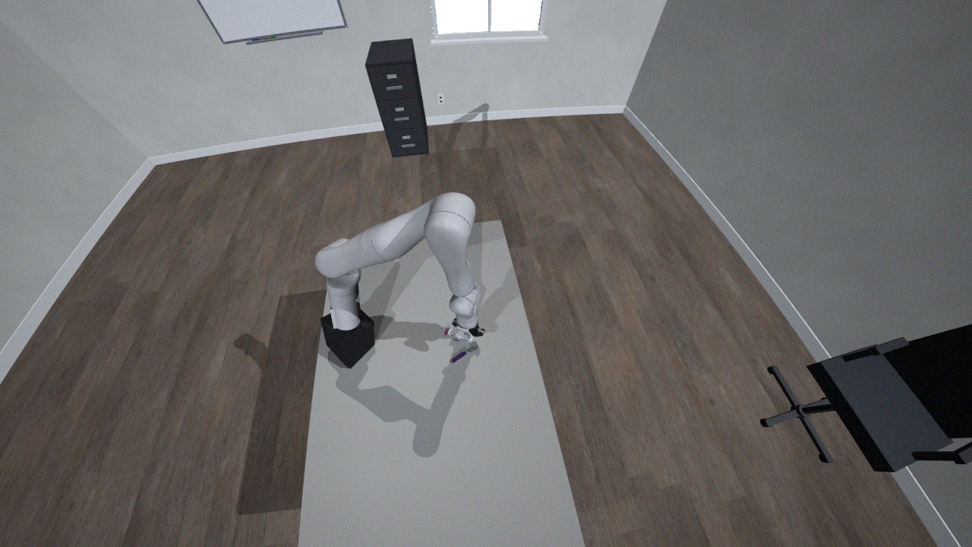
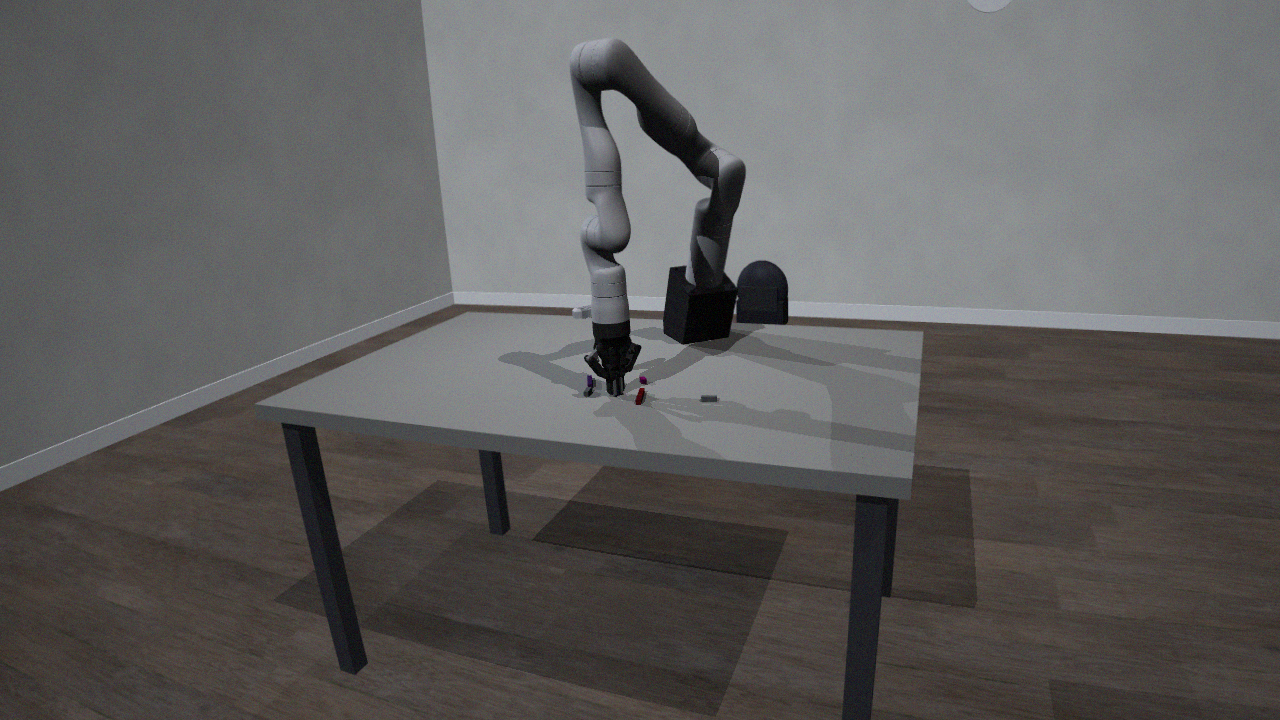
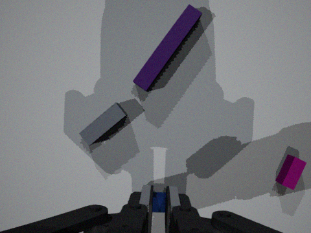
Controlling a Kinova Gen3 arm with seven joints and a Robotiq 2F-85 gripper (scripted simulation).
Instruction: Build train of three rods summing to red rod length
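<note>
My hand is 20 mm short of the red rod, 60 mm to the right of it and 10 mm above it. The rest, counted from my hand: grey rod: 60 mm to the right, 10 mm below; magenta rod: 80 mm behind, 40 mm to the left, 10 mm below; blue rod: 10 mm below.
</note>
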